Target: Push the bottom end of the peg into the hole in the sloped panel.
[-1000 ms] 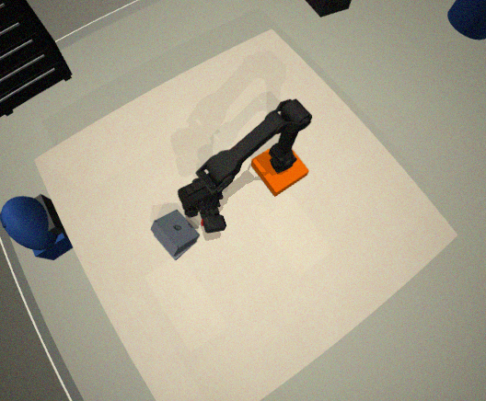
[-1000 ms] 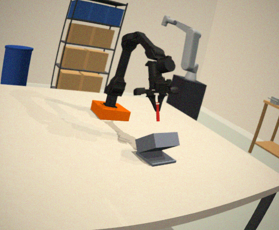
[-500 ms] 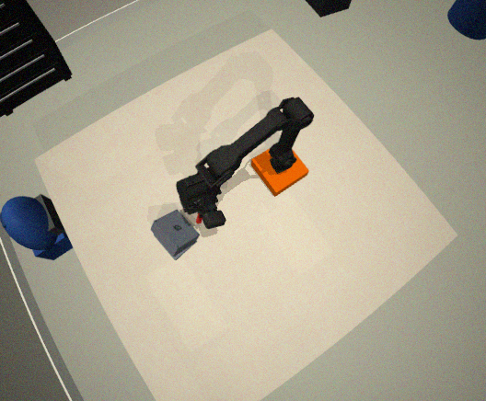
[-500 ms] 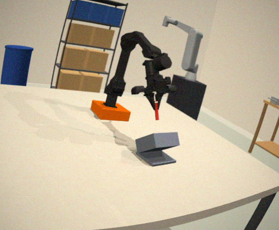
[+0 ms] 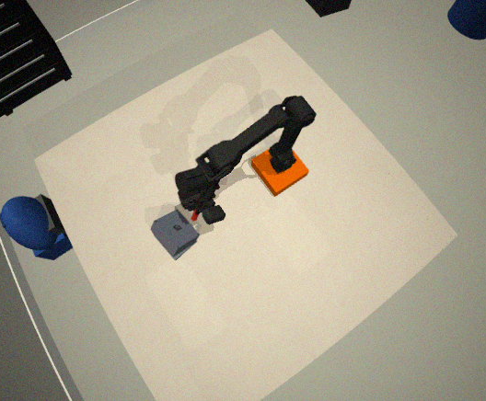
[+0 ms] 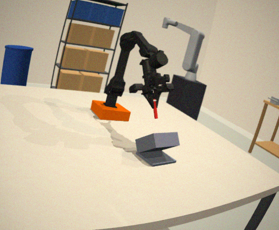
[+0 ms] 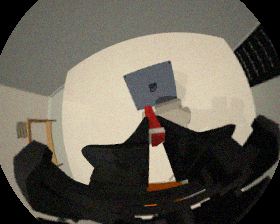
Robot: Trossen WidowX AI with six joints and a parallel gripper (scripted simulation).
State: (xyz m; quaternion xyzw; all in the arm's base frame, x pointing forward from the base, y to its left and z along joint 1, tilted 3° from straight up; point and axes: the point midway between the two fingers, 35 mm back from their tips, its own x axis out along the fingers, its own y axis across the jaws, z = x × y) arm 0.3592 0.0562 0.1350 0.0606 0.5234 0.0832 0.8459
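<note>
The grey sloped panel is 11 cm below my gripper tip and 10 cm ahead of it. From my gripper tip the other things lie so: flat grey foot (17 cm below, 12 cm ahead); then thin red peg (1 cm behind, 1 cm above).
</note>
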